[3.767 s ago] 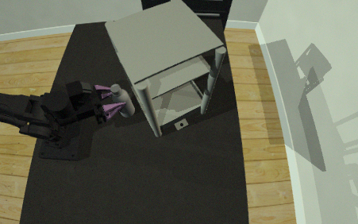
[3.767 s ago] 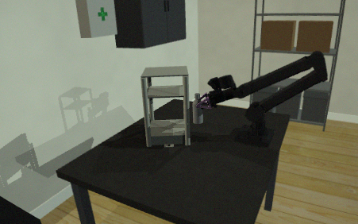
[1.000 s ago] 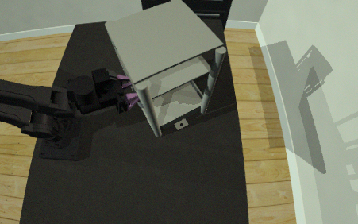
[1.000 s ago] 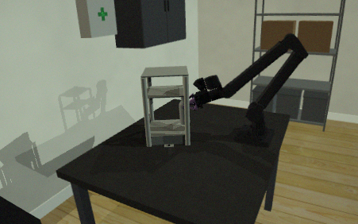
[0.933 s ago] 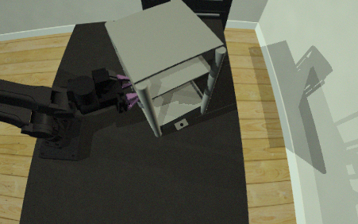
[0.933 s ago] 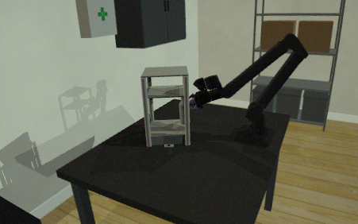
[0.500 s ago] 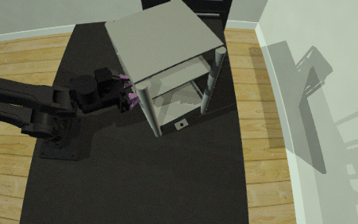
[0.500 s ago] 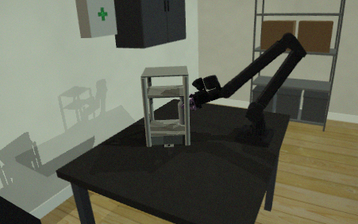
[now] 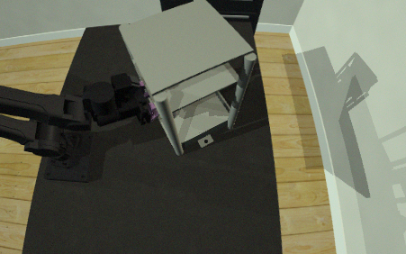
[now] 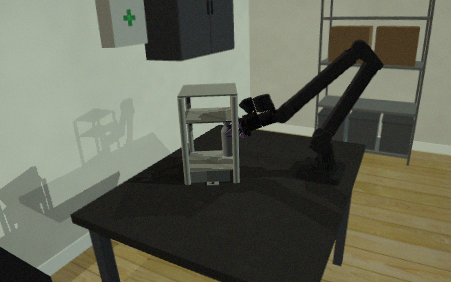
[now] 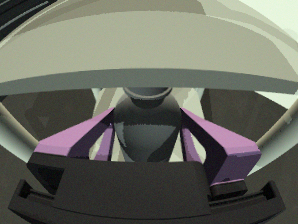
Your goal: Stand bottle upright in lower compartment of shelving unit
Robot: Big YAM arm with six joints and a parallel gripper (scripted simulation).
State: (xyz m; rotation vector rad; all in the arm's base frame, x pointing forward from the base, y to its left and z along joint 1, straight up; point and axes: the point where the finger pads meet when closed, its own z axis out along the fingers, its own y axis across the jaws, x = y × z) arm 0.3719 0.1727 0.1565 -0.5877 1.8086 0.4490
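The shelving unit is 6 cm ahead of my hand and 4 cm to the left of it. Also, from my hand: grey bottle (right at my hand).
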